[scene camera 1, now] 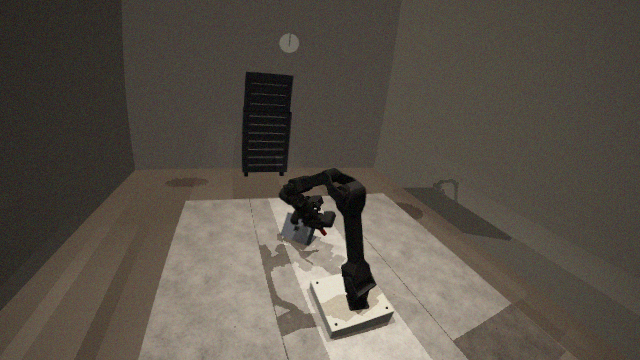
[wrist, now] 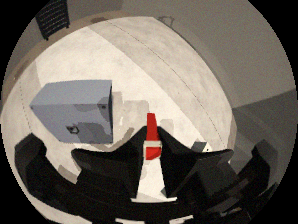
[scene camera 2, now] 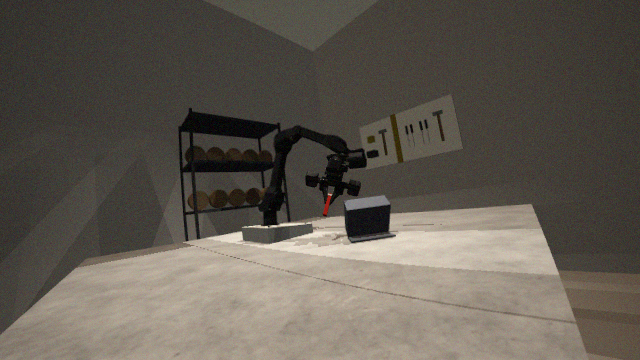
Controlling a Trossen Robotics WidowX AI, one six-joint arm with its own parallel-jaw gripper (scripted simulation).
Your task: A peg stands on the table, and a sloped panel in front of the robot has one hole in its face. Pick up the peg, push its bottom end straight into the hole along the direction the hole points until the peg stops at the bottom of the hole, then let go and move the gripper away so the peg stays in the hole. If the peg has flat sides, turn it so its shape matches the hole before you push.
Note:
My gripper carries a red peg. Further things: a sloped panel.
My gripper shows as well in scene camera 1 and in the wrist view.

